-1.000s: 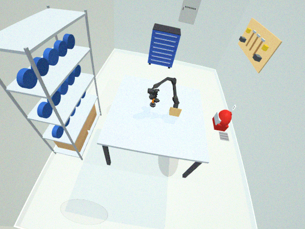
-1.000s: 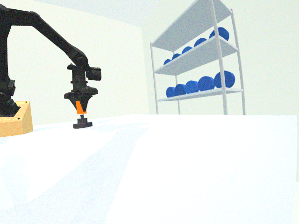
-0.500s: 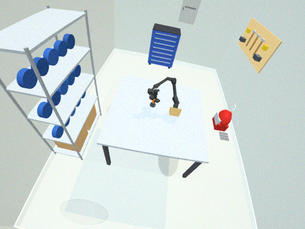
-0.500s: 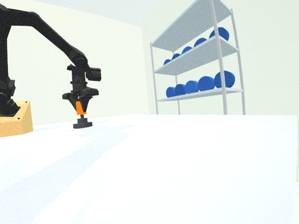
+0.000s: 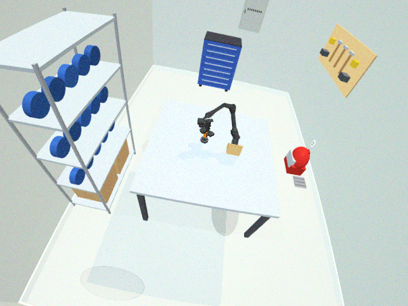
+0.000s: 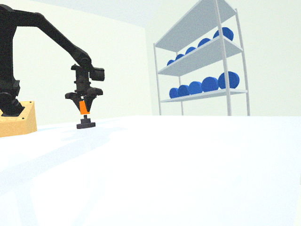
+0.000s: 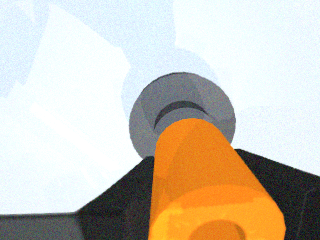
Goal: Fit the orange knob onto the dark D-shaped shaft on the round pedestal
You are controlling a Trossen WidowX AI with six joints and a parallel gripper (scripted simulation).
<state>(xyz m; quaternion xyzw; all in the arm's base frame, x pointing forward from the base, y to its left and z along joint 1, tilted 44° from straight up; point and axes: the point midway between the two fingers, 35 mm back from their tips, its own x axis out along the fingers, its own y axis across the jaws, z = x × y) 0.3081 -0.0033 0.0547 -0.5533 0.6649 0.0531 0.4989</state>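
Now: gripper tip 2 cm below the orange knob. The rest, counted from my gripper tip: round pedestal (4 cm below).
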